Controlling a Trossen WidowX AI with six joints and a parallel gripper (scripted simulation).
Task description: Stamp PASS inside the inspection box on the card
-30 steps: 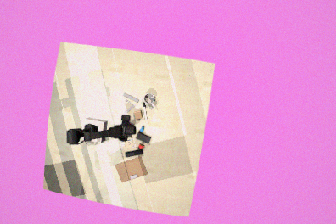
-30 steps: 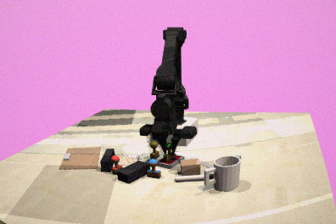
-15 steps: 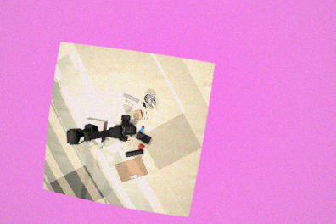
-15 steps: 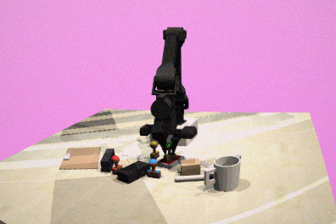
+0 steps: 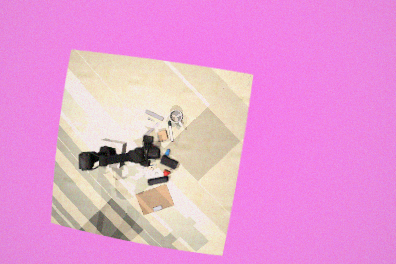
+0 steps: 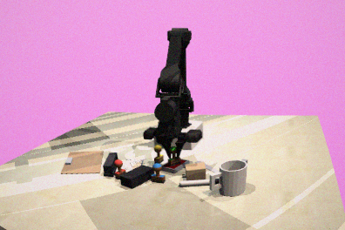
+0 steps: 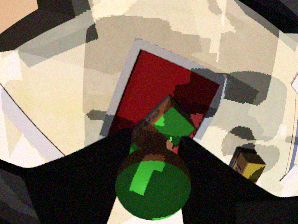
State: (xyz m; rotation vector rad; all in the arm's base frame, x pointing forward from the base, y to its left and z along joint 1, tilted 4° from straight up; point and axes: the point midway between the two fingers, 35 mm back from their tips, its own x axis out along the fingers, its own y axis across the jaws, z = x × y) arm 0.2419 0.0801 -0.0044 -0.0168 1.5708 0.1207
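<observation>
The red ink pad lies 3 cm below my gripper tip. Round my gripper tip: green-knobbed stamp: right at my gripper tip; yellow-knobbed stamp: 8 cm to the right, 3 cm behind, 2 cm below; blue-knobbed stamp: 12 cm ahead, 2 cm below.
</observation>
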